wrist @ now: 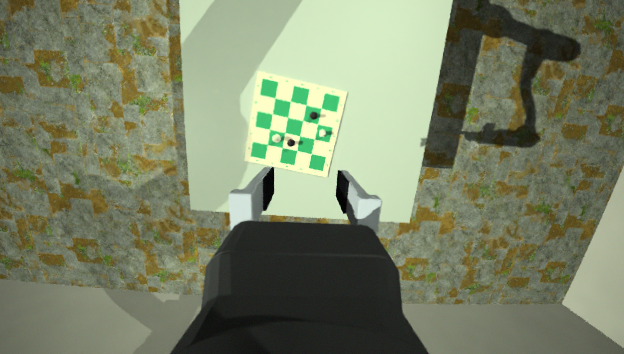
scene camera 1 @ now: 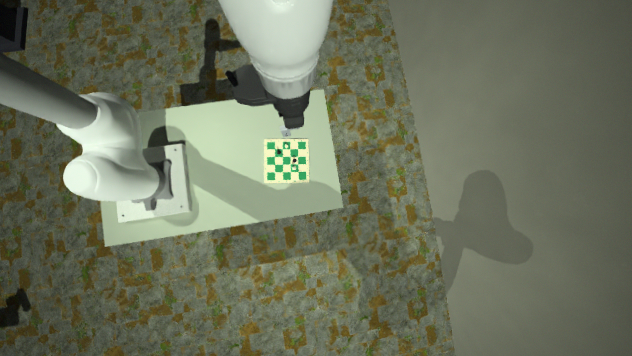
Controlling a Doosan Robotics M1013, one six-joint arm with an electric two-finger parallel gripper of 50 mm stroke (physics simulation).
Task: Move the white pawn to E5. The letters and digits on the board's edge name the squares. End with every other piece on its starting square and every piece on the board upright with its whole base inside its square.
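Observation:
Gripper visible, in the wrist view too. Chessboard visible.

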